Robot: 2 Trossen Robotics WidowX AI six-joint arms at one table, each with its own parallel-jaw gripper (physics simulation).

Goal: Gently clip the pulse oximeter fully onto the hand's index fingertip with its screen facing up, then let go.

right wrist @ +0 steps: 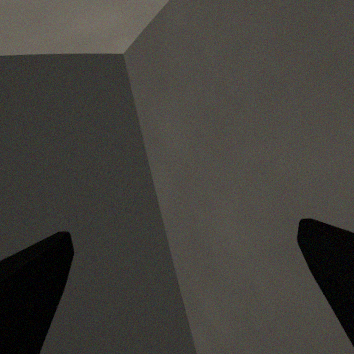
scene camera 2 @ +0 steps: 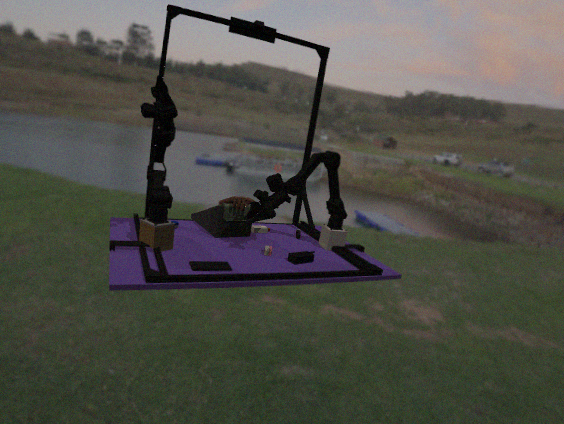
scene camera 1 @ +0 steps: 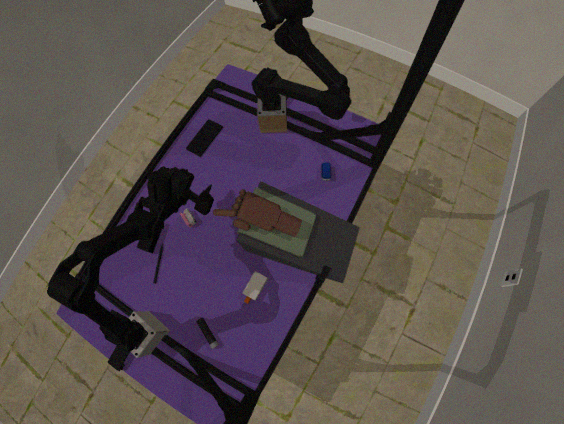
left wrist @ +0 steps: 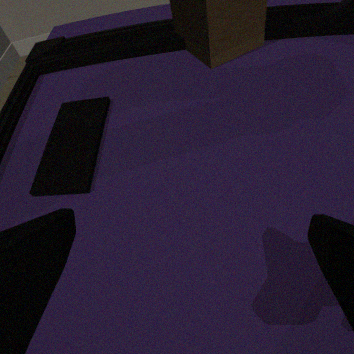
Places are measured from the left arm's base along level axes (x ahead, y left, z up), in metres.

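Pixels of known places: left gripper, between the fingertips: (scene camera 2: 247, 220) (scene camera 1: 199, 178) (left wrist: 194, 223); right gripper, between the fingertips: (right wrist: 186, 236) (scene camera 2: 161, 82); left arm's base, origin of its link: (scene camera 2: 334, 227) (scene camera 1: 135, 334); right arm's base, origin of its link: (scene camera 2: 157, 221) (scene camera 1: 271, 103).
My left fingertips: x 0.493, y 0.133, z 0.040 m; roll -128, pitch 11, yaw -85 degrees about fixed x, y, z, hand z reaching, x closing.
Observation:
For each thing: its top centre in the pictures, then the offset to it from my left fingertips. "spot": a spot on its surface instead.
- small white-and-pink block, centre of its top: (scene camera 1: 186, 216) (scene camera 2: 268, 247) 0.114 m back, 0.006 m left, 0.114 m down
- blue-and-white object, centre of its top: (scene camera 1: 326, 169) 0.298 m ahead, 0.281 m right, 0.113 m down
- white box, centre of its top: (scene camera 1: 253, 288) (scene camera 2: 261, 226) 0.165 m back, 0.321 m right, 0.117 m down
- dark cylinder, centre of its top: (scene camera 1: 206, 333) 0.366 m back, 0.288 m right, 0.118 m down
- flat black rectangle, a spot on its surface: (left wrist: 72, 147) (scene camera 2: 213, 264) (scene camera 1: 203, 140) spot: 0.149 m ahead, 0.173 m left, 0.137 m down
- black block, centre of its top: (scene camera 1: 148, 234) (scene camera 2: 301, 253) 0.245 m back, 0.078 m left, 0.110 m down
A small white-and-pink block (scene camera 1: 188, 217) (scene camera 2: 268, 250), apparently the pulse oximeter, lies on the purple mat; its screen cannot be made out. It does not show clearly in the left wrist view. The brown hand (scene camera 1: 259, 211) (scene camera 2: 237, 201) rests on its sloped support, with its bare index finger (scene camera 1: 225, 212) extended toward the picture's left. My left gripper (scene camera 1: 186, 183) (scene camera 2: 259, 212) (left wrist: 194, 223) is open and empty above the mat near the block; one finger is hidden in scene camera 1. My right gripper (right wrist: 186, 236) is open and empty, raised high over its base.
A blue-and-white object (scene camera 1: 326, 170) lies above the hand in scene camera 1. A white box (scene camera 1: 256, 285) and a dark cylinder (scene camera 1: 206, 332) lie below it. A flat black rectangle (scene camera 1: 204, 137) (scene camera 2: 210, 266) (left wrist: 72, 147) and a black block (scene camera 2: 301, 257) lie near the frame bars.

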